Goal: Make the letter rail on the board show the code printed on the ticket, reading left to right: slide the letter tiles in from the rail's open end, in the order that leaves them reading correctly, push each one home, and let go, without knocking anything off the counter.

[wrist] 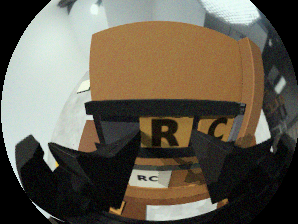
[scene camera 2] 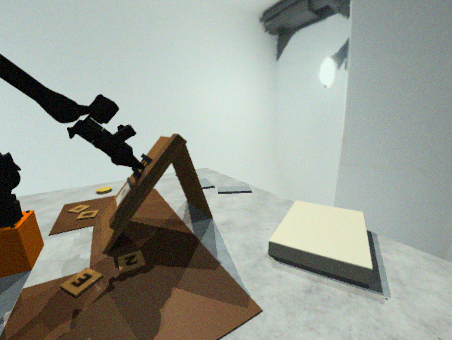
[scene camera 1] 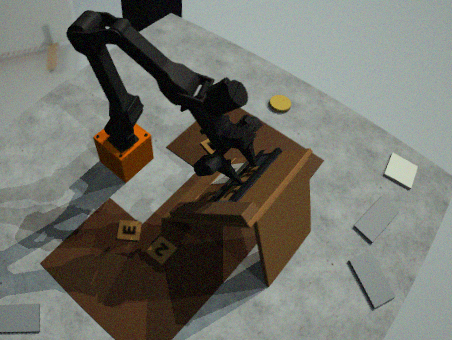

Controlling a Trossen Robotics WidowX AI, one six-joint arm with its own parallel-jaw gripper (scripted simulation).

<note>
I see my gripper (scene camera 1: 248, 175), a letter tile (wrist: 155, 131), a letter tile (wrist: 218, 126), a cream box (scene camera 2: 331, 239) and a wooden board (scene camera 1: 275, 199).
My gripper also shows in the wrist view (wrist: 166, 133) and in scene camera 2 (scene camera 2: 142, 166). The wooden board is seen too in the wrist view (wrist: 166, 68). The wrist view misses the cream box, which is hidden by the wooden board. Scene camera 1 does not show the cream box: it is out of frame.
</note>
